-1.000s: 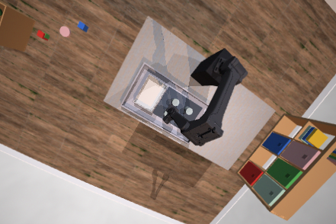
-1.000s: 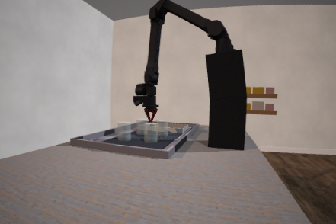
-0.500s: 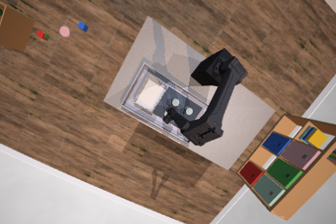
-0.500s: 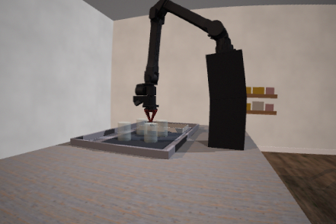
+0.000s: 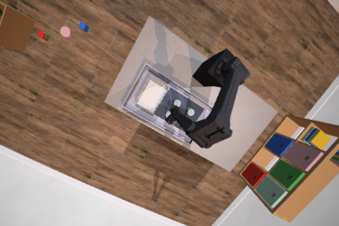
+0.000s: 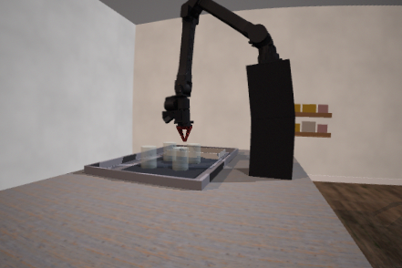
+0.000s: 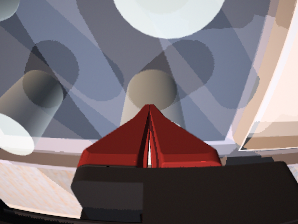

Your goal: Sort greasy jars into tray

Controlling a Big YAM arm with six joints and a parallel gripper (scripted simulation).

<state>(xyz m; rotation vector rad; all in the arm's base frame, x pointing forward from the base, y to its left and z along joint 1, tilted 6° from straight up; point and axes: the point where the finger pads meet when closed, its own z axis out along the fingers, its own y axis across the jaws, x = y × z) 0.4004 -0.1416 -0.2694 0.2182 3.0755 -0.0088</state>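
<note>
Now: the dark drying mat 3 cm ahead of my hand, 7 cm to the left of it and 11 cm below it. Round my hand: pale tray (2 cm behind, 24 cm to the right, 10 cm below).
</note>
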